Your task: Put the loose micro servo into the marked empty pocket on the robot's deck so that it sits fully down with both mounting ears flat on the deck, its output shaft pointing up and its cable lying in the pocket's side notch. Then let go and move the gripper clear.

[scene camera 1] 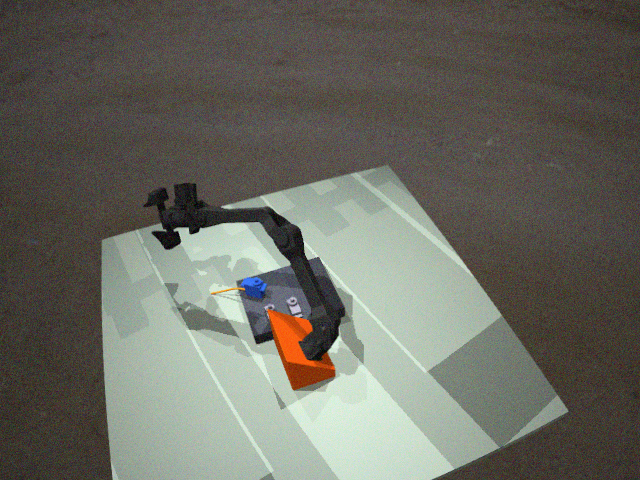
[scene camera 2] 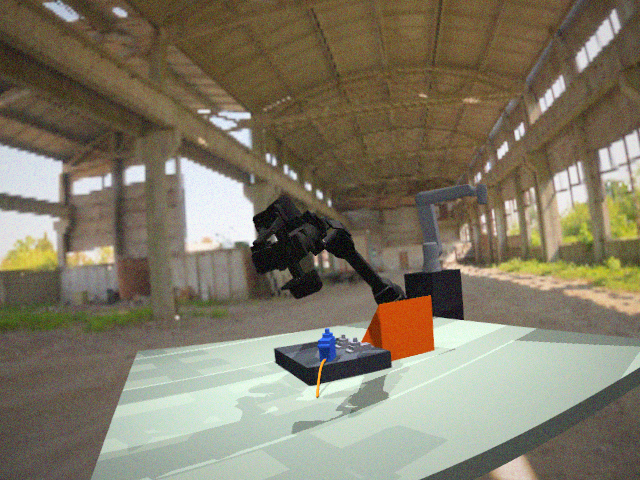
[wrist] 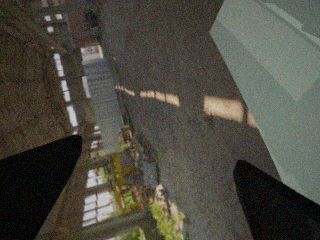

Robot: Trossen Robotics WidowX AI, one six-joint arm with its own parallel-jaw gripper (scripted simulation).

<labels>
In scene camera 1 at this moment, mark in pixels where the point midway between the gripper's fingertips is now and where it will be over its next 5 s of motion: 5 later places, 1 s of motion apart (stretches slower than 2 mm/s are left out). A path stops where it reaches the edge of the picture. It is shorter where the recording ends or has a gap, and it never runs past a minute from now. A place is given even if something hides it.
The gripper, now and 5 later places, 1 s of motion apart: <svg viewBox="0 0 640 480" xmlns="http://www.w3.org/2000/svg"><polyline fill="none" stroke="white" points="148,219 193,258 246,274 249,283 249,279 280,273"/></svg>
</labels>
